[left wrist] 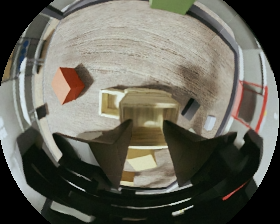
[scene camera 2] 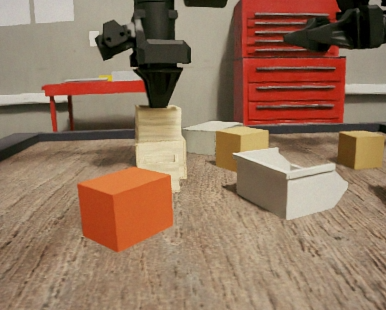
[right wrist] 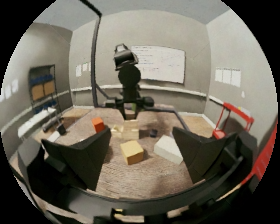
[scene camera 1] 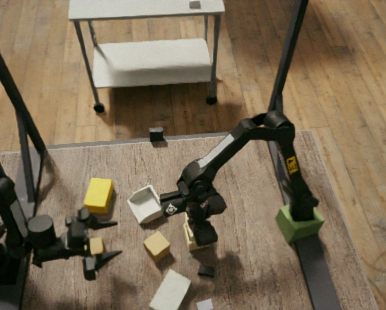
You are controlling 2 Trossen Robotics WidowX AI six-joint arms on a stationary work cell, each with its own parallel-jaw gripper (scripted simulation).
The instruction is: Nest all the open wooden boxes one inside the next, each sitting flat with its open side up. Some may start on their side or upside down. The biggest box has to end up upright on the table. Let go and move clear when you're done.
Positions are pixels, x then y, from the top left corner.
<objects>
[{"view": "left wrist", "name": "my left gripper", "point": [147, 122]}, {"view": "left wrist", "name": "orange cube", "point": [67, 85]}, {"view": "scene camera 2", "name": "my left gripper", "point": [157, 116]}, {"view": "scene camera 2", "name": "my right gripper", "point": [294, 36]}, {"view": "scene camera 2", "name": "orange cube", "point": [118, 210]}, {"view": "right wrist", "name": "my right gripper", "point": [142, 131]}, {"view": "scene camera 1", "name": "my left gripper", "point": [197, 226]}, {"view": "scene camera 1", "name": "my right gripper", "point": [119, 237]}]
</objects>
